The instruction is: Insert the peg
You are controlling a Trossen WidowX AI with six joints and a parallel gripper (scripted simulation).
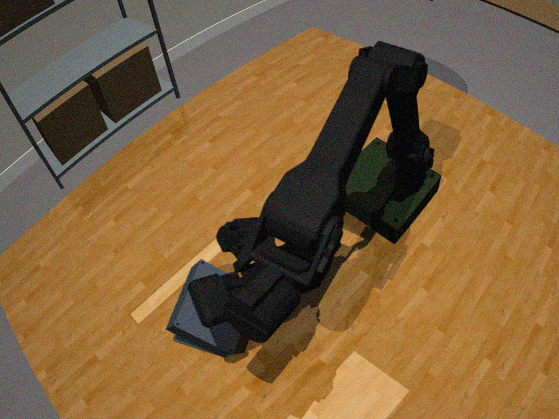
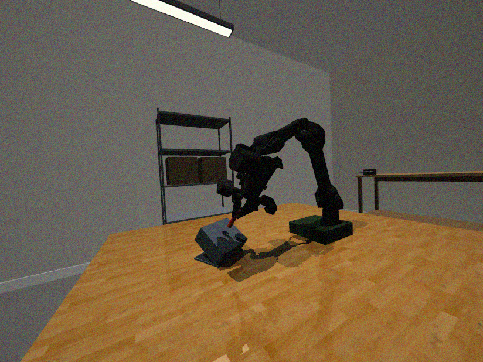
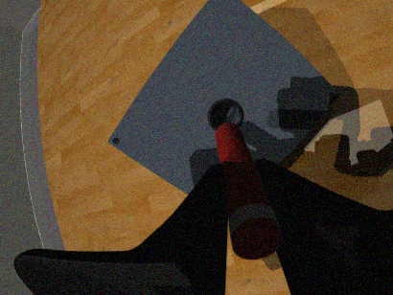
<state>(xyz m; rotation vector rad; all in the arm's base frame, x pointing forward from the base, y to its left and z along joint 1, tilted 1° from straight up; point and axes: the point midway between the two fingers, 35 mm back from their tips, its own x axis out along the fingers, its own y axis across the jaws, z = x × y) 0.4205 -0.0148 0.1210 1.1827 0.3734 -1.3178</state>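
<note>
The sloped panel lies 3 cm ahead of my gripper tip, 5 cm to the right of it and 8 cm below it. Round my gripper tip: round peg 1 cm to the left, 1 cm above.
</note>
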